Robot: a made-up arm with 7 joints. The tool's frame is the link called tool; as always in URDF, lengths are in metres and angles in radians. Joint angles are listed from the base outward. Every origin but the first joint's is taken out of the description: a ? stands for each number. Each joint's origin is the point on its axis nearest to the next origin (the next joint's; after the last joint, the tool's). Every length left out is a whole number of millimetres.
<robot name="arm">
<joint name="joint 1" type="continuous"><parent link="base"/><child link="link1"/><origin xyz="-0.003 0.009 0.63" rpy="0 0 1.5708"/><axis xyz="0 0 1"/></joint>
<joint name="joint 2" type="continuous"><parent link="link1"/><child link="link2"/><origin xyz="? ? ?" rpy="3.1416 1.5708 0"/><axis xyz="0 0 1"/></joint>
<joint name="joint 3" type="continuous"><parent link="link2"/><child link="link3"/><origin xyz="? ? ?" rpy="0 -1.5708 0"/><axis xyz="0 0 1"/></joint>
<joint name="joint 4" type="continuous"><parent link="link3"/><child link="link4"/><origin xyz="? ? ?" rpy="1.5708 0 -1.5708"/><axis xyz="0 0 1"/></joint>
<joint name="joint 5" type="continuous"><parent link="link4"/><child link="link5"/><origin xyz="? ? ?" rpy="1.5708 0 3.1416"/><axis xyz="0 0 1"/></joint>
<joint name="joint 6" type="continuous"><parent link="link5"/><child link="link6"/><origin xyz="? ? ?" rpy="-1.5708 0 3.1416"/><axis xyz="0 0 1"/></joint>
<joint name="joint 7" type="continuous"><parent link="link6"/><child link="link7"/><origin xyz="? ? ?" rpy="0 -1.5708 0"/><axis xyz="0 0 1"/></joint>
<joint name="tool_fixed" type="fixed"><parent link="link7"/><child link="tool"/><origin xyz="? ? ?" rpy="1.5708 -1.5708 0"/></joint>
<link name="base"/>
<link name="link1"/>
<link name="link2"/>
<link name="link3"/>
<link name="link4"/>
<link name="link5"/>
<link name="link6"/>
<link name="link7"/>
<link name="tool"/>
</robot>
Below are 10 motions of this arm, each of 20 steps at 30 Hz.
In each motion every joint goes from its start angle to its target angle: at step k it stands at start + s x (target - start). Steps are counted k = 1, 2, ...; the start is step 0. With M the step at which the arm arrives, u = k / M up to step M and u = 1 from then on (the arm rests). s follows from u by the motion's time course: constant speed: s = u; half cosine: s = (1 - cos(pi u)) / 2; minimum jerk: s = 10 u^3 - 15 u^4 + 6 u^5.
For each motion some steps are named. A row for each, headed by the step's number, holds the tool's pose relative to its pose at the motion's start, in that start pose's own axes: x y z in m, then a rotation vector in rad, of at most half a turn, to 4 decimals.
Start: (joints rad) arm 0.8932 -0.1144 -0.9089 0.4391 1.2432 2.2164 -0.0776
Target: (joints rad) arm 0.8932 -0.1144 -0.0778 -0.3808 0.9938 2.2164 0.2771
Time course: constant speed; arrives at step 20
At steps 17, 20:
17: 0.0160 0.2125 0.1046 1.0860 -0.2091 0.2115
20: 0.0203 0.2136 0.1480 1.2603 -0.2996 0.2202

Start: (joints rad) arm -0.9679 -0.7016 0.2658 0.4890 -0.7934 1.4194 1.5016
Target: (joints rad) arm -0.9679 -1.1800 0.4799 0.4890 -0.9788 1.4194 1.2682
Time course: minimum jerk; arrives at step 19
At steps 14, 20:
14: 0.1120 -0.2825 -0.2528 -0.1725 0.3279 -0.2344
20: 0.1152 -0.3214 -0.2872 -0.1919 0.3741 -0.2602

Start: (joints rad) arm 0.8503 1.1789 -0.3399 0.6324 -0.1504 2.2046 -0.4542
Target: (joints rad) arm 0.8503 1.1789 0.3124 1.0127 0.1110 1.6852 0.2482
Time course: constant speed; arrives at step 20
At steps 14, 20:
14: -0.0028 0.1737 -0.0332 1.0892 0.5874 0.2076
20: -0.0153 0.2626 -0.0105 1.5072 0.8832 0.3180

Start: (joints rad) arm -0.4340 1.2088 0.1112 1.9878 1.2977 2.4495 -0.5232
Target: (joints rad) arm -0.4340 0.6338 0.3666 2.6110 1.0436 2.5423 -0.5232
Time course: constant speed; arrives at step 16
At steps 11, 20:
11: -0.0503 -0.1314 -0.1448 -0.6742 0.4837 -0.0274
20: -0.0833 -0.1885 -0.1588 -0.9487 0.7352 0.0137

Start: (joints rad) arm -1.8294 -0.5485 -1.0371 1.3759 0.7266 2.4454 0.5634
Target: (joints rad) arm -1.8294 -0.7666 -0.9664 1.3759 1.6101 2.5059 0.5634
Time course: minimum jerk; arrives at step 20
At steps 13, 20:
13: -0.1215 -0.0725 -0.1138 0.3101 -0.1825 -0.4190
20: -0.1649 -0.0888 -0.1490 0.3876 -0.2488 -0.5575

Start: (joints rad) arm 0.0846 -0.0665 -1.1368 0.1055 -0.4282 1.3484 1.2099
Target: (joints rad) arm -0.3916 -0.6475 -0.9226 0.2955 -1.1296 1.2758 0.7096
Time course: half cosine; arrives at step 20
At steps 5, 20:
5: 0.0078 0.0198 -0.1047 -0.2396 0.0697 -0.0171
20: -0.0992 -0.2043 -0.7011 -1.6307 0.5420 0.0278

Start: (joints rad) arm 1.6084 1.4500 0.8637 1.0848 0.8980 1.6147 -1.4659
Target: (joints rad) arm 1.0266 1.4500 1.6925 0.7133 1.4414 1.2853 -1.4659
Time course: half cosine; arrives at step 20
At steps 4, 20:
4: 0.0318 0.0633 0.0132 0.0581 -0.0296 0.1036
20: 0.0796 0.7086 0.0719 0.8462 -0.0656 1.0432

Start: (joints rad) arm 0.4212 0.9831 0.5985 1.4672 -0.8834 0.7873 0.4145
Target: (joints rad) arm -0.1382 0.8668 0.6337 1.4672 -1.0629 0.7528 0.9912
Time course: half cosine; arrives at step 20
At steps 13, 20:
13: 0.1790 0.1626 -0.0388 0.0838 0.1521 -0.3513
20: 0.2547 0.1999 -0.0752 0.1115 0.1746 -0.4943

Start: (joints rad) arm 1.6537 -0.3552 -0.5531 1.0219 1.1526 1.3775 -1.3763
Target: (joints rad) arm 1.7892 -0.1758 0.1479 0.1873 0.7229 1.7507 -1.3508
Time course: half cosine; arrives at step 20
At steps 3, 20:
3: 0.0026 0.0105 0.0351 -0.0072 -0.0656 0.0026
20: -0.2777 0.0046 0.4563 0.3440 -1.1504 -0.2799

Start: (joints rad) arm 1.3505 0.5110 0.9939 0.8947 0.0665 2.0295 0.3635
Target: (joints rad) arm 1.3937 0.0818 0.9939 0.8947 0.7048 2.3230 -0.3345
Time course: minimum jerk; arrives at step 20
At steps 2, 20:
2: -0.0006 -0.0040 -0.0009 0.0005 -0.0026 -0.0047
20: -0.1767 -0.3677 -0.1794 -0.0429 -0.1406 -0.7498

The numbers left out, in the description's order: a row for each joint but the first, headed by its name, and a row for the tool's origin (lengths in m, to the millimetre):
joint 2: -0.098 0.013 0
joint 3: -0.474 0.029 0
joint 4: -0.061 0.038 0
joint 5: -0.001 0.474 0
joint 6: 0.002 -0.125 0
joint 7: 0.008 -0.172 0
tool: -0.011 0.028 0

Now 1 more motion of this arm.
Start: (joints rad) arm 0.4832 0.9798 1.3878 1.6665 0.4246 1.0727 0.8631
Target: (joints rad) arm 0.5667 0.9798 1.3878 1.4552 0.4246 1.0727 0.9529
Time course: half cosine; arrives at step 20
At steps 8, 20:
8: -0.0385 0.0383 -0.0008 0.0079 -0.0137 0.0942
20: -0.1221 0.1010 -0.0051 0.0255 -0.0308 0.2746

